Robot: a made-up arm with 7 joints.
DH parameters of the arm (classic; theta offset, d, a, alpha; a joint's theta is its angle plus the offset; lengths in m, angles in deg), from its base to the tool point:
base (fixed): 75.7 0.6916 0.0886 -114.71
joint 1: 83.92 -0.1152 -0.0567 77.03
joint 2: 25.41 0.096 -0.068 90
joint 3: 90 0.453 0.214 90
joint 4: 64 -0.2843 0.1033 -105.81
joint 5: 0 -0.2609 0.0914 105.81
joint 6: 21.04 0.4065 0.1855 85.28
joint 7: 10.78 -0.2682 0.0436 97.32
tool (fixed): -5.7 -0.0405 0 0
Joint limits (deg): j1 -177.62..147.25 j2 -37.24..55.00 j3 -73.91..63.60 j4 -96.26..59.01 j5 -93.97..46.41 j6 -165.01..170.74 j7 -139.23..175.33
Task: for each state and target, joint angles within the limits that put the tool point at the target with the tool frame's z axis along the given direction. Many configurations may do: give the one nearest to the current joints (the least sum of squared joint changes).
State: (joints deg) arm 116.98 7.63 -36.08 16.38 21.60 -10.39 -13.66
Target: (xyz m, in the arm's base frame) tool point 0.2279 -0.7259 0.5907 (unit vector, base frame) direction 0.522 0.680 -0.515
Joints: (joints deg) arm 89.43 32.98 -52.24 7.59 9.74 7.35 -30.44
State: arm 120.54 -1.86 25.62 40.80 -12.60 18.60 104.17
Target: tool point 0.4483 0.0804 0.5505 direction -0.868 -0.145 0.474
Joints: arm 113.82 14.12 38.17 10.63 -60.42 37.86 104.23
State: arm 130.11 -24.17 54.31 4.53 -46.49 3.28 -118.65
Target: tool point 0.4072 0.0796 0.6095 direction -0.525 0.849 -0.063
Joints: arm 146.83 -32.36 63.60 -9.19 -85.76 4.01 -139.23
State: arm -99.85 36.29 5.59 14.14 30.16 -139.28 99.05
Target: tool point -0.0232 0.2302 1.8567 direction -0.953 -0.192 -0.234
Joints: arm -88.00 24.71 17.69 0.18 29.55 -165.01 87.09
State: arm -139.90 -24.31 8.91 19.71 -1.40 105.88 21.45
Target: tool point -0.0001 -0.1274 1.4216 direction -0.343 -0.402 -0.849
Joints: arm -118.29 -30.81 -12.61 25.70 0.77 121.76 28.12
